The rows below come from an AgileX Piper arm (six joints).
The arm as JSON. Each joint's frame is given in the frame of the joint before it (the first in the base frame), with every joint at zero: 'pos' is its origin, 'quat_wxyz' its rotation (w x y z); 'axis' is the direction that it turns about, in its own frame. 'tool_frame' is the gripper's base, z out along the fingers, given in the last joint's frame.
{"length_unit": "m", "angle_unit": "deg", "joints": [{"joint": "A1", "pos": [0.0, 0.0, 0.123], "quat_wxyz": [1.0, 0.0, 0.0, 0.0], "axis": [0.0, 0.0, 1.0]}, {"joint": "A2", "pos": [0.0, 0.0, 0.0], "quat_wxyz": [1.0, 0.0, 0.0, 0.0], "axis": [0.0, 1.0, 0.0]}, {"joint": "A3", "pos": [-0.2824, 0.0, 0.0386], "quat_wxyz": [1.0, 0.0, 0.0, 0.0], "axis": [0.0, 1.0, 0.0]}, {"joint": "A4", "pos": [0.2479, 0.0, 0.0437], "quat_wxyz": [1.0, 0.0, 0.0, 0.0], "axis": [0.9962, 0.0, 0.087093]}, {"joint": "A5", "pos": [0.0, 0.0, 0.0], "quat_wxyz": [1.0, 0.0, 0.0, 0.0], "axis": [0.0, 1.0, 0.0]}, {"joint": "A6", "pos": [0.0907, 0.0, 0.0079], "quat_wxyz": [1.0, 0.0, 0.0, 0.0], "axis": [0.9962, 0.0, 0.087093]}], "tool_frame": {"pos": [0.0, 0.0, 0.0], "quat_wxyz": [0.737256, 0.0, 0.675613, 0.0]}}
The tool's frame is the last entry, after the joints.
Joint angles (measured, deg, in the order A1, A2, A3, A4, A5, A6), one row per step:
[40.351 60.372 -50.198 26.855 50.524 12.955]
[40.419 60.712 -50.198 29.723 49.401 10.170]
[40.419 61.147 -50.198 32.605 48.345 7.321]
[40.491 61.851 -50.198 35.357 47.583 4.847]
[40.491 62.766 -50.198 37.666 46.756 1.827]
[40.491 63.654 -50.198 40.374 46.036 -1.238]
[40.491 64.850 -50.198 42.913 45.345 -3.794]
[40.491 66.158 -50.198 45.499 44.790 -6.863]
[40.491 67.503 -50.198 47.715 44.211 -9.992]
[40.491 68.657 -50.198 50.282 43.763 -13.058]
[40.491 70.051 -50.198 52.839 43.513 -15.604]
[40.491 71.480 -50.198 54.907 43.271 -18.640]
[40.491 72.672 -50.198 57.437 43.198 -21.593]
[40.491 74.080 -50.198 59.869 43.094 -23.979]
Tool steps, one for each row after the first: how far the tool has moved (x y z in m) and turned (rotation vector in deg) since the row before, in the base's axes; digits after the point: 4 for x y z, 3 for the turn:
[0.0003 0.0039 0.0013 1.987 -0.488 1.307]
[0.0008 0.0038 0.0011 1.885 -0.468 1.183]
[0.0011 0.0042 -0.0001 1.539 0.058 1.043]
[0.0023 0.0041 -0.0012 1.007 -0.543 1.246]
[0.0020 0.0042 -0.0009 1.276 -0.316 1.176]
[0.0029 0.0047 -0.0022 1.022 0.168 0.778]
[0.0031 0.0048 -0.0028 0.865 -0.057 1.077]
[0.0034 0.0045 -0.0033 0.574 -0.359 1.067]
[0.0027 0.0042 -0.0024 0.932 -0.186 0.952]
[0.0031 0.0046 -0.0036 0.783 0.487 0.695]
[0.0033 0.0043 -0.0043 0.368 -0.209 1.033]
[0.0024 0.0040 -0.0030 0.854 0.034 0.910]
[0.0030 0.0043 -0.0041 0.705 0.550 0.506]

